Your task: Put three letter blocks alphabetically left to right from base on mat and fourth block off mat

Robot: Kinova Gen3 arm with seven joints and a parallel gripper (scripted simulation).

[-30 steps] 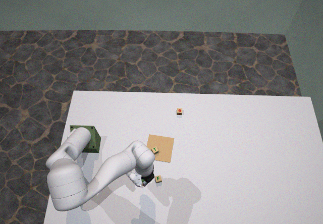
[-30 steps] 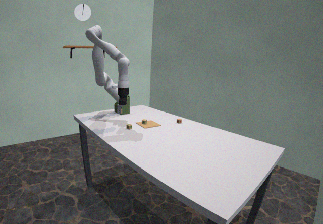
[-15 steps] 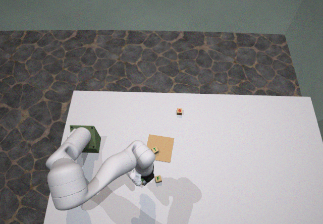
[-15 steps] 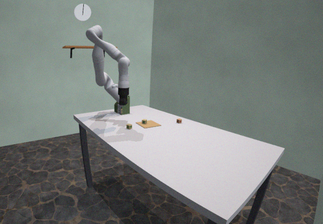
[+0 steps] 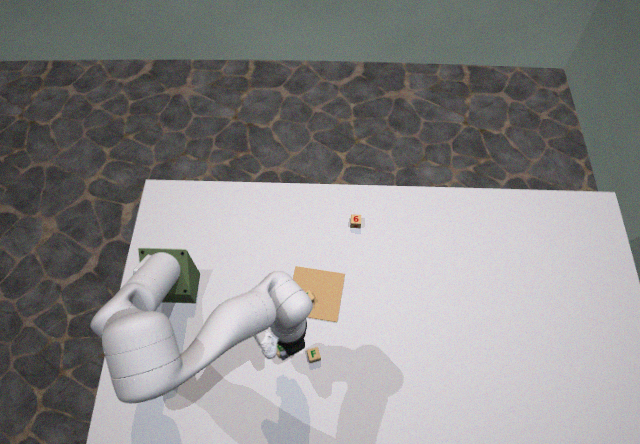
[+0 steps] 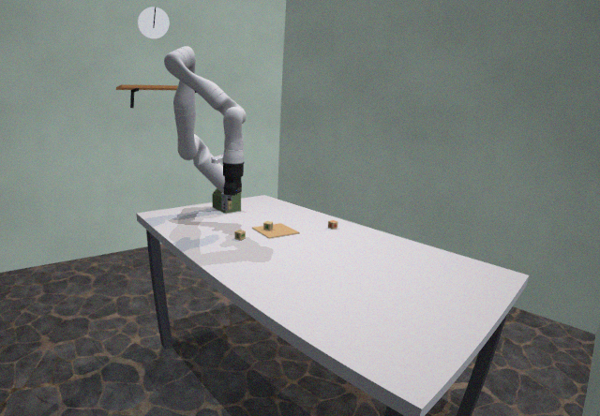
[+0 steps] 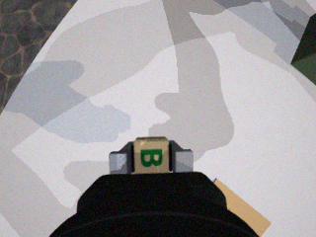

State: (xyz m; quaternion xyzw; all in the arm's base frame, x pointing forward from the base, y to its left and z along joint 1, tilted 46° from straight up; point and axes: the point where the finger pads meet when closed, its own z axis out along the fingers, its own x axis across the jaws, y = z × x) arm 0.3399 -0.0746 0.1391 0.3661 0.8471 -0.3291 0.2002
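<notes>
My gripper is now 190 mm to the right of the tan mat, 120 mm above it and 50 mm short of it. The rest, counted from my hand: 6 block 420 mm to the left, 130 mm ahead, 100 mm below; B block right at my hand; F block 100 mm below, 70 mm ahead, 20 mm to the left.
</notes>
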